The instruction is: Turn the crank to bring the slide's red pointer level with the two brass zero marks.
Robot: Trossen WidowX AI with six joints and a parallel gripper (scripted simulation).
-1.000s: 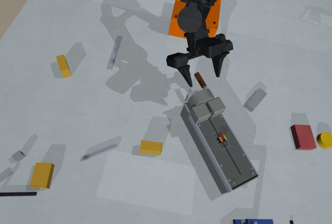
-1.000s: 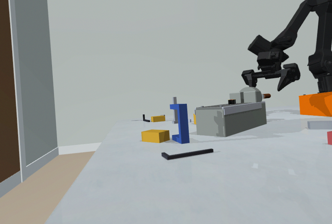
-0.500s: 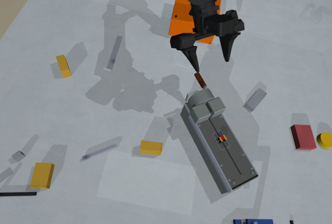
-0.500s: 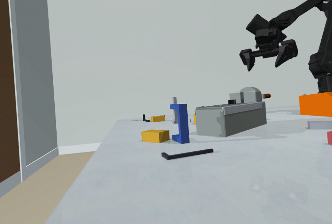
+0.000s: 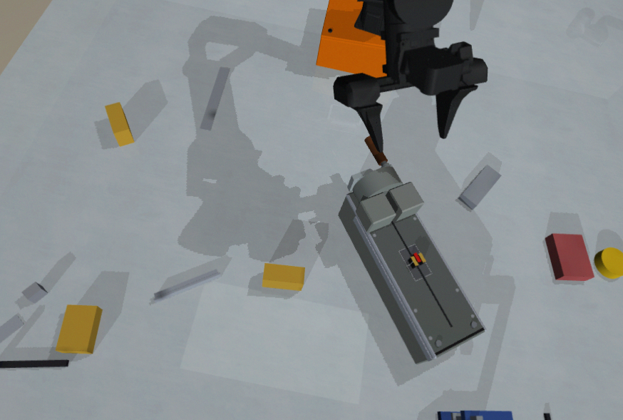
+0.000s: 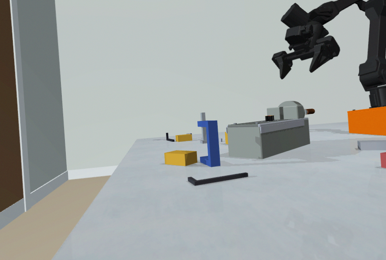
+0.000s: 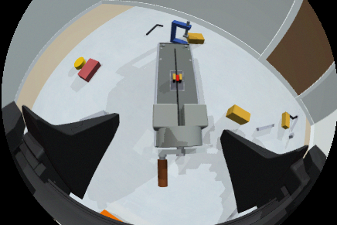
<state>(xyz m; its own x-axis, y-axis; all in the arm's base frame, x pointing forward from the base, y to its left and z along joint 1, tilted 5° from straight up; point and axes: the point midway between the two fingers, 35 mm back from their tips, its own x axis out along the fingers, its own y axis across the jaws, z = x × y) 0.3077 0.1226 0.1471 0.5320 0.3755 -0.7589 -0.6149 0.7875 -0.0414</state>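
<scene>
Now: gripper tip 50 mm past the brown handle, 40 mm to the left of it and 110 mm above it. From my gripper tip the other things lie so: red pointer: 100 mm ahead, 70 mm to the left, 120 mm below; grey block: 120 mm behind, 160 mm to the left, 190 mm below; blue clamp: 270 mm ahead, 210 mm to the left, 150 mm below.
</scene>
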